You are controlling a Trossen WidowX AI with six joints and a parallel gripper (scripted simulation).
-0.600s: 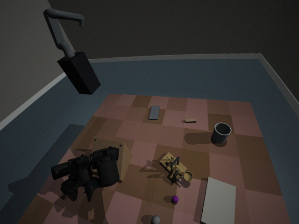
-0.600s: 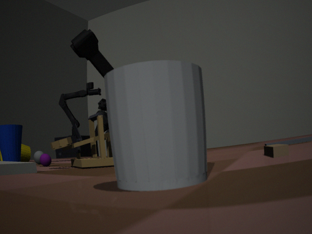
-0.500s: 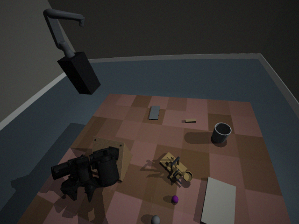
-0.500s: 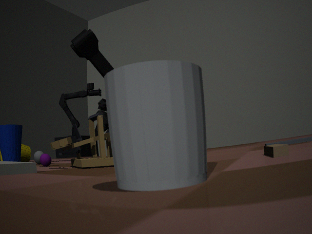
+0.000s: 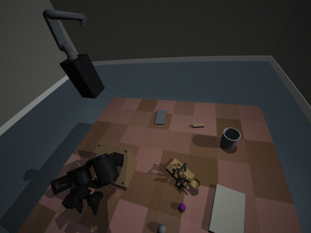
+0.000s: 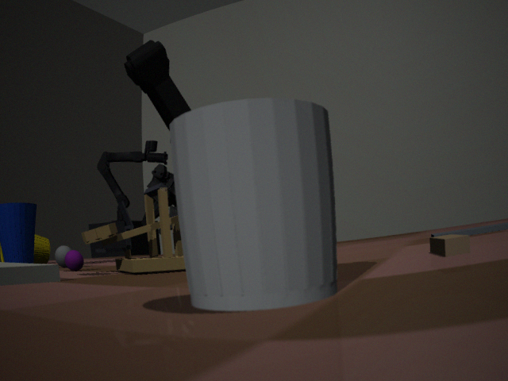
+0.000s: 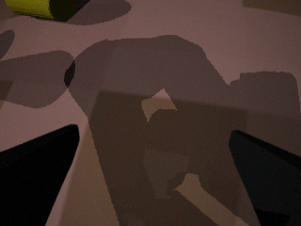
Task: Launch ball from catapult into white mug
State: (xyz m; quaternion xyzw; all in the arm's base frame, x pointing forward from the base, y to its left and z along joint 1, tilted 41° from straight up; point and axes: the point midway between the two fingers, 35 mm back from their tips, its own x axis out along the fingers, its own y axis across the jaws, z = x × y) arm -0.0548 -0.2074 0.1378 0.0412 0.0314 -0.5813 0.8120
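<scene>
Now: gripper tip 34 cm short of the grey ball, 5 cm to the right of it and 5 cm above it. From my gripper tip the other things lie so: purple ball 41 cm ahead, 16 cm to the left, 6 cm below; then blue cup 39 cm ahead, 5 cm to the right, 4 cm below; then wooden catapult 40 cm ahead, 29 cm to the left, 2 cm below.
</scene>
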